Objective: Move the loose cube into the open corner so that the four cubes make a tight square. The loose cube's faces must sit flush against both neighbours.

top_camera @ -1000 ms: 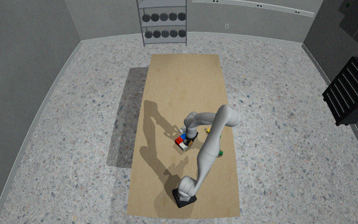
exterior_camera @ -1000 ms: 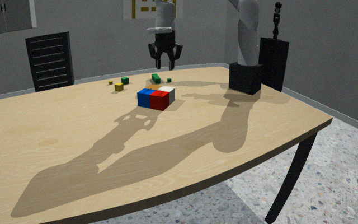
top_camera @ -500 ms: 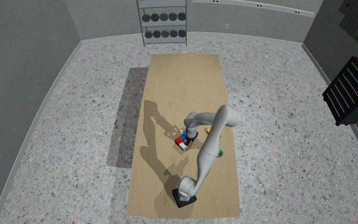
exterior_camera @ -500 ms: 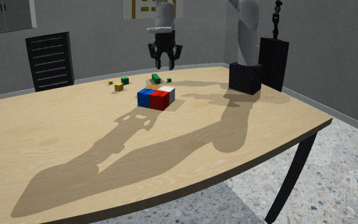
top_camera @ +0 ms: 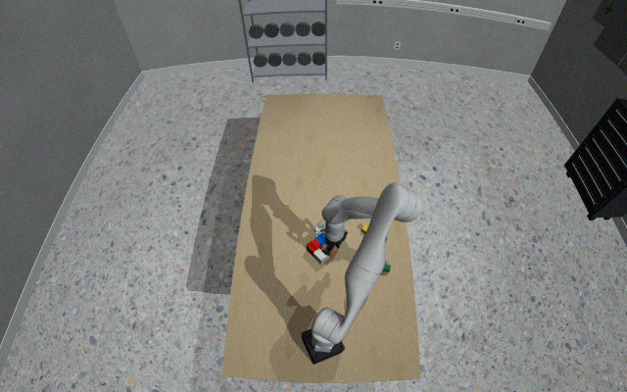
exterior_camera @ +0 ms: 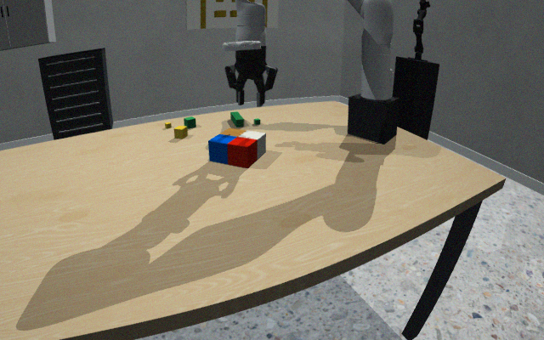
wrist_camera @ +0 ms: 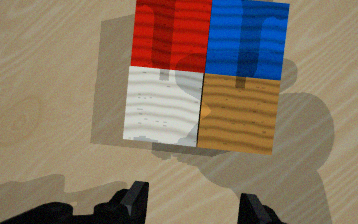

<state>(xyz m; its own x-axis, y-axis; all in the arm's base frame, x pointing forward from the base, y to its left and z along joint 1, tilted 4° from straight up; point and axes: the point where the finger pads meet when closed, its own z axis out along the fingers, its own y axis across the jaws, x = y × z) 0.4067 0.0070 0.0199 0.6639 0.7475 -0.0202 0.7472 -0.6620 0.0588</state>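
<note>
Right now the red cube is 5 cm ahead of my hand, 9 cm to the left of it and 10 cm below it. From my hand the other things lie so: blue cube 8 cm ahead, 6 cm to the left, 10 cm below; long green block 2 cm behind, 22 cm to the right, 12 cm below; white cube 1 cm ahead, 5 cm to the left, 10 cm below.
</note>
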